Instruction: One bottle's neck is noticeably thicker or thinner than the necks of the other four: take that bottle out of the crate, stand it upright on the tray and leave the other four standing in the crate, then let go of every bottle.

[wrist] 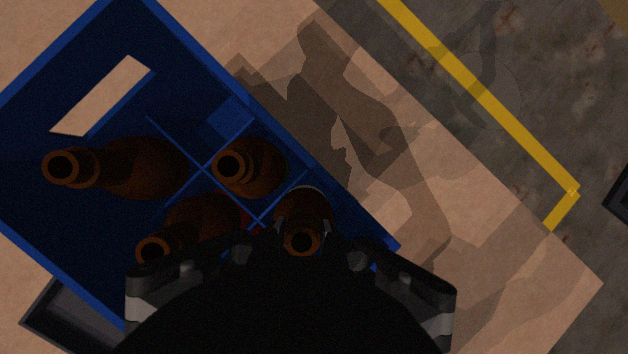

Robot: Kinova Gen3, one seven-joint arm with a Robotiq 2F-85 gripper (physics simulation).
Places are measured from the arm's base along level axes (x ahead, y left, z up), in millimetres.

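Pixels of known places: gripper, fingertip midpoint: (303, 227).
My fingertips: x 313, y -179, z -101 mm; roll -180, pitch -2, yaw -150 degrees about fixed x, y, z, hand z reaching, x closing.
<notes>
Ahead of a thing's pixels: the offset from my fingertips to its top centre. "*": to the spot under its first point. Level surfaces: height alone.
My gripper (303, 227) is shut on the neck of a brown bottle {dx -3, dy +2, dz +27 mm} (302, 200), in the compartment at the right side of the blue crate {dx +86, dy +26, dz +38 mm} (192, 49). The fingertips lie on both sides of the neck, below its mouth. Three other brown bottles show in the crate: one bottle {dx +81, dy -16, dz +25 mm} (255, 172) just up and left of the held one, one bottle {dx +182, dy +54, dz +25 mm} (150, 170) at the far left, and one bottle {dx +92, dy +74, dz +25 mm} (202, 217) at the lower left, partly behind the gripper. No other bottle shows; the gripper body hides the crate's lower part. A dark tray {* dx +205, dy +345, dz -132 mm} (82, 307) shows partly at the lower left, beyond the crate wall.
Thin blue dividers {* dx +82, dy +27, dz -44 mm} (232, 197) separate the bottles. The crate's end wall has a handle opening. The crate stands on a tan table {dz -138 mm} (480, 210) with shadows across it. Beyond the table's edge is a grey floor with a yellow line (505, 112). A dark object (620, 192) shows at the right edge.
</notes>
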